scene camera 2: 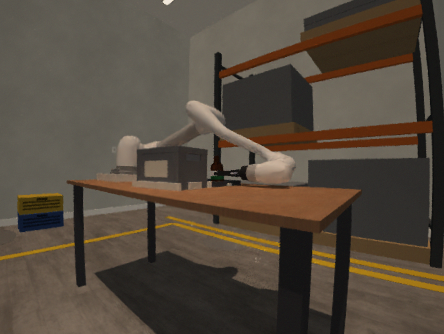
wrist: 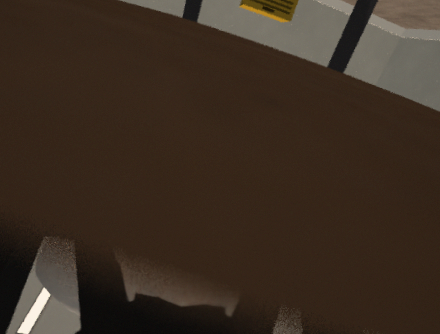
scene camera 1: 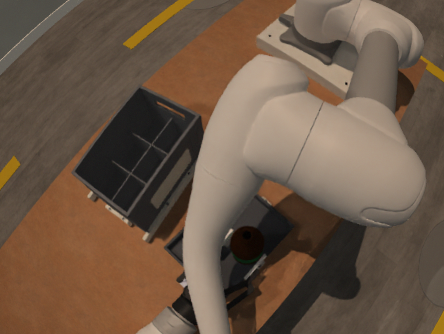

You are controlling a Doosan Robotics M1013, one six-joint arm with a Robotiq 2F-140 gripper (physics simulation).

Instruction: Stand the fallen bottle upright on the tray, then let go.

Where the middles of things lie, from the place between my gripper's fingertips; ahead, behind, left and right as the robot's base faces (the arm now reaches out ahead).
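Brown bottle (scene camera 1: 247,243): 10 mm ahead of my hand, 20 mm above it.
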